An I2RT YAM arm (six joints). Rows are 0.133 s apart.
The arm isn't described. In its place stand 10 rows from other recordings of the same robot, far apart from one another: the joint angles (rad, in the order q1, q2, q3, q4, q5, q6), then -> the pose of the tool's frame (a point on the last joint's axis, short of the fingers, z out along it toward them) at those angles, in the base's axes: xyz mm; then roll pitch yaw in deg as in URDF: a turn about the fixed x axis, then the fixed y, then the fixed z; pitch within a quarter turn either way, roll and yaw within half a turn.
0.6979, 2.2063, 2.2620, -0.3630, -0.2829, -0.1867 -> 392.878, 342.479, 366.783, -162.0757, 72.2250, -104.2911
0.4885, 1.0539, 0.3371, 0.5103, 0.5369, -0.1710 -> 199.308, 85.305, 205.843, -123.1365, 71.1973, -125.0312
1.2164, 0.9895, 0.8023, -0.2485, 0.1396, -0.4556 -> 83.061, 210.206, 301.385, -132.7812, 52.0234, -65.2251
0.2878, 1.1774, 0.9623, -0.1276, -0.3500, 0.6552 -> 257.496, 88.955, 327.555, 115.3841, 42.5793, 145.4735
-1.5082, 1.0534, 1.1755, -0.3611, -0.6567, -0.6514 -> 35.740, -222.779, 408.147, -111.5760, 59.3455, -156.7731
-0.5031, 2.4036, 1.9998, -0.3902, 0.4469, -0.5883 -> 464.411, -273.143, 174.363, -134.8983, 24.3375, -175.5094
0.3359, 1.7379, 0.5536, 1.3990, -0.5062, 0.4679 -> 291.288, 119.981, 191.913, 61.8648, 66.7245, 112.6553
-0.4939, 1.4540, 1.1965, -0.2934, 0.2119, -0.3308 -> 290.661, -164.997, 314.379, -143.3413, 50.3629, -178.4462
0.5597, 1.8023, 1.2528, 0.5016, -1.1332, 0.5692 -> 330.170, 244.914, 289.406, 92.0215, 54.8843, -171.3250
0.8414, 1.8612, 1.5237, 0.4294, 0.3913, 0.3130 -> 312.075, 328.770, 351.747, 75.9867, 69.4918, 102.5462
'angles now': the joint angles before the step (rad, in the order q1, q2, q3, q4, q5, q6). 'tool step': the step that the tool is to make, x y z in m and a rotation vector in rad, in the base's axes. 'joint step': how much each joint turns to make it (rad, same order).
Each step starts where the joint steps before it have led.
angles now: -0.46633, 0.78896, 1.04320, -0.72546, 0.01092, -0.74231
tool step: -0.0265, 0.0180, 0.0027, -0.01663, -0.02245, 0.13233
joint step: 0.00023, -0.11051, -0.00913, -0.07678, -0.11636, -0.06282
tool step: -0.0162, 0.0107, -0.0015, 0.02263, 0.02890, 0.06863
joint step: 0.00003, -0.04955, 0.01205, -0.10099, -0.06452, -0.02461
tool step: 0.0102, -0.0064, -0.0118, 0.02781, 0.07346, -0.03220
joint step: -0.00011, 0.04113, -0.02299, -0.01262, 0.03186, 0.00910
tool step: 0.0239, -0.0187, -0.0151, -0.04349, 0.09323, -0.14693
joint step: -0.00030, 0.09662, -0.03383, 0.06741, 0.16668, 0.01518
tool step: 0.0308, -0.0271, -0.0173, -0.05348, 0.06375, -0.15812
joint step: -0.02723, 0.13801, -0.02908, 0.13342, 0.15085, 0.01700
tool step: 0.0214, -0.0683, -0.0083, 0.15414, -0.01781, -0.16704
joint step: -0.22825, 0.24497, 0.10426, 0.05987, -0.13445, 0.06568
